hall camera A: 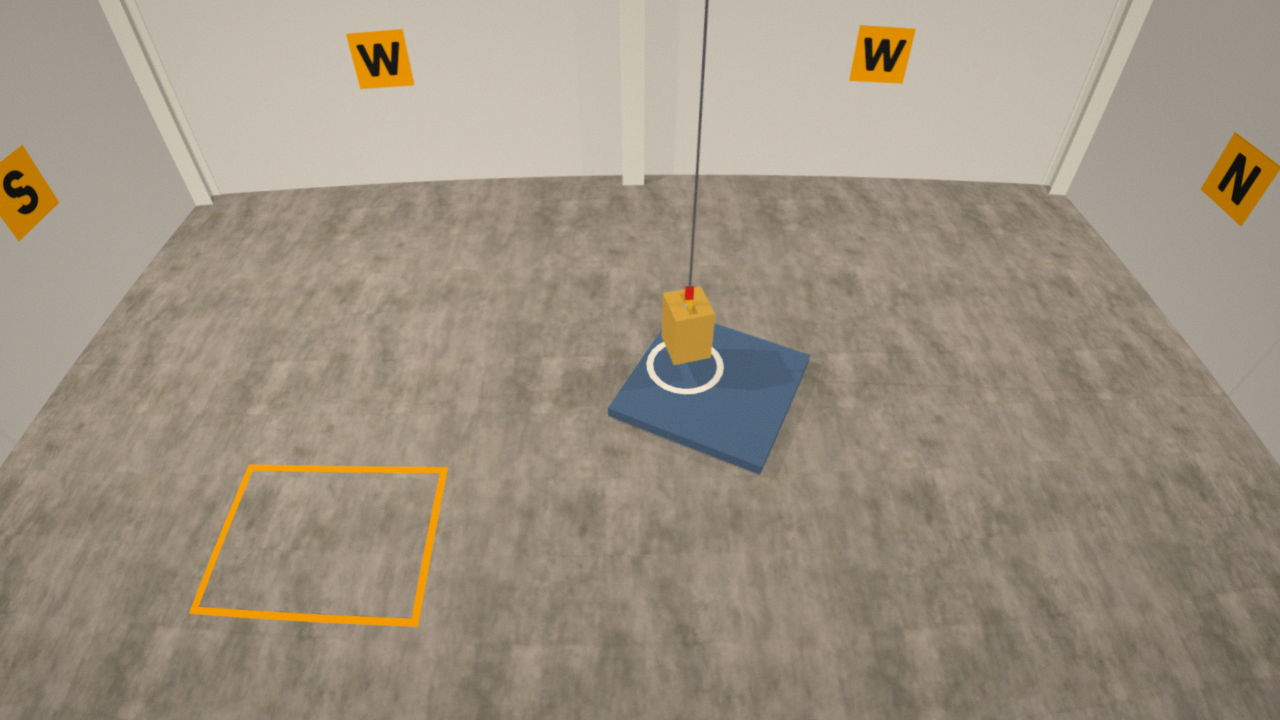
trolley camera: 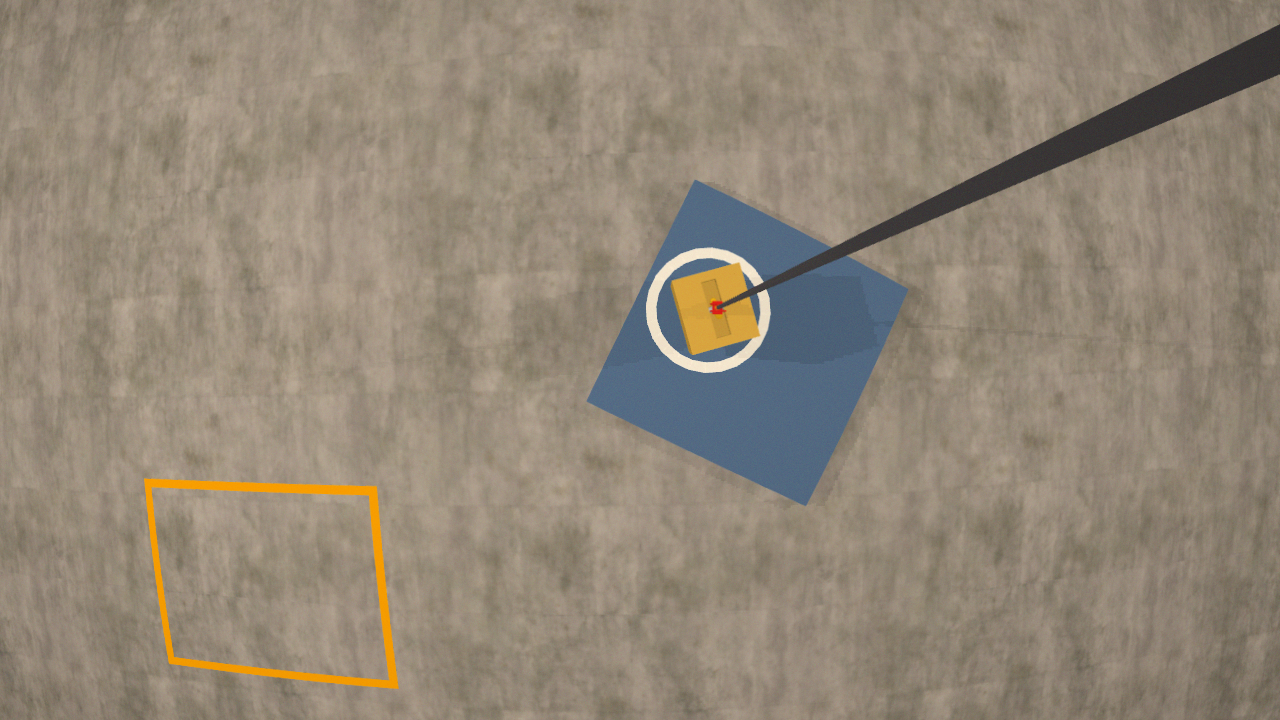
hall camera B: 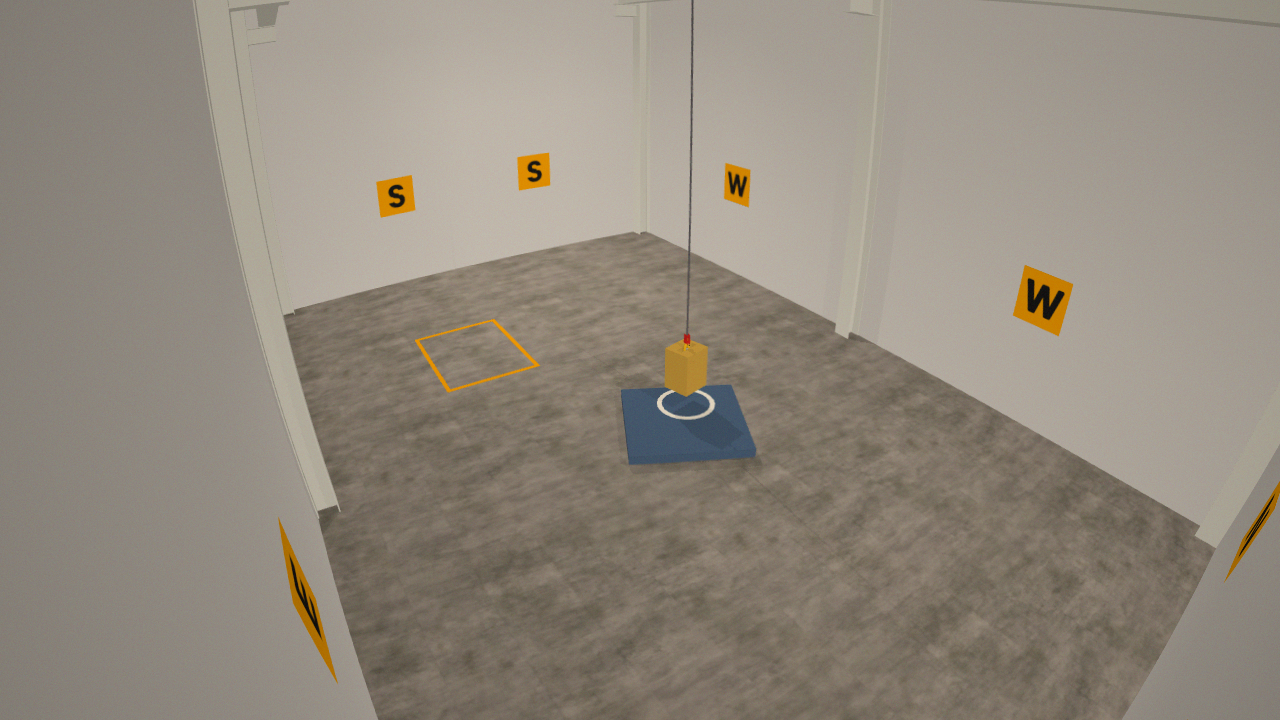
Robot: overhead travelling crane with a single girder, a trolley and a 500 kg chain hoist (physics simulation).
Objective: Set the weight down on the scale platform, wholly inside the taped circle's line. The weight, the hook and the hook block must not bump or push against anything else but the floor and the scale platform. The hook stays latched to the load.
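The yellow weight (hall camera A: 691,340) (hall camera B: 685,368) (trolley camera: 692,313) hangs upright a little above the blue scale platform (hall camera A: 742,420) (hall camera B: 653,443) (trolley camera: 769,438). In the trolley view it appears within the white taped circle (hall camera A: 685,390) (hall camera B: 685,417) (trolley camera: 651,309), slightly right of its middle, with its lower right corner close to or over the line. Its shadow falls on the platform, mostly to the right in that view. The red hook block (hall camera A: 689,292) (hall camera B: 686,338) sits just over the weight. My hook (hall camera A: 690,305) (hall camera B: 686,345) (trolley camera: 716,308) is latched to the weight; its latch is too small to make out.
The chain (hall camera A: 694,197) (hall camera B: 689,197) (trolley camera: 984,184) runs up from the hook block. An orange square outline (hall camera A: 304,617) (hall camera B: 492,378) (trolley camera: 259,487) is marked on the floor, apart from the platform. A wall column (hall camera A: 632,89) (hall camera B: 865,179) stands behind, well away from the weight.
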